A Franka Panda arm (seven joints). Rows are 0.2 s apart.
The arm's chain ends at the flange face. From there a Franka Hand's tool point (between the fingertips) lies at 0.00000 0.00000 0.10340 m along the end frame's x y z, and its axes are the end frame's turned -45 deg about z.
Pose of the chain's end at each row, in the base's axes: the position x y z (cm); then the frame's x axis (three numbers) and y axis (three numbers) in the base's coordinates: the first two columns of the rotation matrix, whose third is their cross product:
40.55, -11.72, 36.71, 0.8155, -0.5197, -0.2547, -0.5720, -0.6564, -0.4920
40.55, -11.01, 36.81, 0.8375, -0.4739, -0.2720, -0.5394, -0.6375, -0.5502
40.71, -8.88, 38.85, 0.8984, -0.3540, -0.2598, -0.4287, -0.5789, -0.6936
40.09, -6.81, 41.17, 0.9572, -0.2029, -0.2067, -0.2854, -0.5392, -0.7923
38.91, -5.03, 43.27, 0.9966, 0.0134, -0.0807, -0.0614, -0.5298, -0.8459
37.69, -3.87, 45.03, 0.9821, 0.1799, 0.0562, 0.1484, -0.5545, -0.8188
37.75, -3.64, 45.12, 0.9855, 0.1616, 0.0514, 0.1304, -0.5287, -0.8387
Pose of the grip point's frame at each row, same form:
41.47, -6.06, 28.10, 0.9811, 0.0967, 0.1678, 0.1722, -0.8316, -0.5280
41.45, -4.73, 28.65, 0.9736, 0.1157, 0.1967, 0.2108, -0.7859, -0.5814
41.69, -1.29, 31.90, 0.9384, 0.1590, 0.3067, 0.3321, -0.6597, -0.6742
40.60, 1.64, 35.23, 0.8787, 0.2378, 0.4141, 0.4750, -0.5247, -0.7064
38.35, 3.74, 37.82, 0.7481, 0.3841, 0.5411, 0.6613, -0.3651, -0.6552
36.49, 4.53, 39.12, 0.5895, 0.5193, 0.6187, 0.7994, -0.2649, -0.5392
36.63, 4.98, 39.51, 0.6046, 0.4881, 0.6294, 0.7891, -0.2596, -0.5567

